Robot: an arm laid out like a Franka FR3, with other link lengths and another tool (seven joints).
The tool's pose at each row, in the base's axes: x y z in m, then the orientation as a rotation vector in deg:
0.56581, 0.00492, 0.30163, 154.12, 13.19, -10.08
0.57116, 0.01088, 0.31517, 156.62, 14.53, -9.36
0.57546, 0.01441, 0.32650, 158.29, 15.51, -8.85
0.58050, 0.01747, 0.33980, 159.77, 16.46, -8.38
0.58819, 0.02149, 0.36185, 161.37, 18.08, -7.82
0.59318, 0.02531, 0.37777, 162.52, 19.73, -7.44
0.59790, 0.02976, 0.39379, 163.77, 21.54, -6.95
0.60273, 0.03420, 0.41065, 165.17, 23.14, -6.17
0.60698, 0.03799, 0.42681, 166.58, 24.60, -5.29
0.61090, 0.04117, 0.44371, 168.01, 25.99, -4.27
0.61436, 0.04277, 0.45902, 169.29, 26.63, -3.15
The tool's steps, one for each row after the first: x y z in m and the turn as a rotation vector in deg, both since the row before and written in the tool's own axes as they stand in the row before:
0.00387, 0.00123, -0.01520, 2.43, 1.00, -0.81
0.00306, 0.00183, -0.01211, 1.63, 0.69, -0.59
0.00355, 0.00277, -0.01383, 1.46, 0.63, -0.57
0.00526, 0.00490, -0.02258, 1.61, 0.78, -1.01
0.00360, 0.00216, -0.01659, 1.21, 0.60, -1.05
0.00360, 0.00125, -0.01686, 1.32, 0.70, -1.13
0.00379, 0.00118, -0.01765, 1.43, 0.89, -0.94
0.00340, 0.00110, -0.01676, 1.43, 0.93, -0.83
0.00310, 0.00135, -0.01731, 1.44, 1.01, -0.76
0.00261, 0.00204, -0.01543, 1.20, 0.99, -0.26

